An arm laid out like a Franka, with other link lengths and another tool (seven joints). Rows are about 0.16 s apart.
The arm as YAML. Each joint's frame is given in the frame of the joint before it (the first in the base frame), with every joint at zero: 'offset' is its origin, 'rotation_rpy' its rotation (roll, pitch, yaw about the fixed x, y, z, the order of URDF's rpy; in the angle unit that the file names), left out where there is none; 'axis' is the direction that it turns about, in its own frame. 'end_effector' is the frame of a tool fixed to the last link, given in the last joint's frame.
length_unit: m
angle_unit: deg
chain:
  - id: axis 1
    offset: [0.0, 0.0, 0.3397]
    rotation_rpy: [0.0, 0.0, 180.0]
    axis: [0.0, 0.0, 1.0]
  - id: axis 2
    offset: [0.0, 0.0, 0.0]
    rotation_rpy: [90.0, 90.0, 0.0]
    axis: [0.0, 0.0, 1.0]
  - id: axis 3
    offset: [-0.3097, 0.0, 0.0]
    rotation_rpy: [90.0, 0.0, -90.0]
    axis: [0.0, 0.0, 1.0]
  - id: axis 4
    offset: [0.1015, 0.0, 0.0]
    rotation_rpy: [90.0, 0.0, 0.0]
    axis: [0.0, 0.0, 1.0]
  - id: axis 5
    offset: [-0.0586, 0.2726, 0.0]
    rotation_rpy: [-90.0, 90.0, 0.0]
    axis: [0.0, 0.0, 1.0]
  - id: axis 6
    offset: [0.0, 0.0, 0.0]
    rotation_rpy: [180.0, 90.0, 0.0]
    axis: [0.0, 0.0, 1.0]
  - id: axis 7
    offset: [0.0, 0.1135, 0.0]
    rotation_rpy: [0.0, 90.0, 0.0]
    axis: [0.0, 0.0, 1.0]
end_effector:
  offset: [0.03, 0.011, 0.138]
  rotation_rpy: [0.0, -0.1, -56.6]
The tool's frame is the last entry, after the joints.
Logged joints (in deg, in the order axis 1, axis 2, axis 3, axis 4, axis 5, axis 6, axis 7), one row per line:
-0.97, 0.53, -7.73, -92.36, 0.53, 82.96, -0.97
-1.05, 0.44, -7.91, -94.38, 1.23, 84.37, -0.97
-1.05, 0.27, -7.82, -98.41, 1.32, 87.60, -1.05
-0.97, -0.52, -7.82, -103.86, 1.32, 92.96, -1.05
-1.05, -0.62, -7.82, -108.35, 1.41, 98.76, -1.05
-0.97, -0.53, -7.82, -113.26, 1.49, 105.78, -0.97
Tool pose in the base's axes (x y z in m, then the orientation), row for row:
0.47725, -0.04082, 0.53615, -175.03, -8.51, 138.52
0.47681, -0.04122, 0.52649, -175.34, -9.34, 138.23
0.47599, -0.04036, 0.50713, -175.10, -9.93, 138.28
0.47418, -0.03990, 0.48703, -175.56, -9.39, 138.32
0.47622, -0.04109, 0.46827, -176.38, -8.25, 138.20
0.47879, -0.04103, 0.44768, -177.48, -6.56, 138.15
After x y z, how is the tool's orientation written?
As angles about the fixed x, y, z axes (roll, pitch, yaw), in degrees.
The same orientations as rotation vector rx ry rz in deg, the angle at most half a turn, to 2 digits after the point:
-59.78, -159.43, 2.42
-59.94, -158.67, 1.51
-59.58, -158.13, 1.53
-59.85, -158.74, 1.19
-60.64, -159.89, 0.65
-61.57, -161.64, 0.01

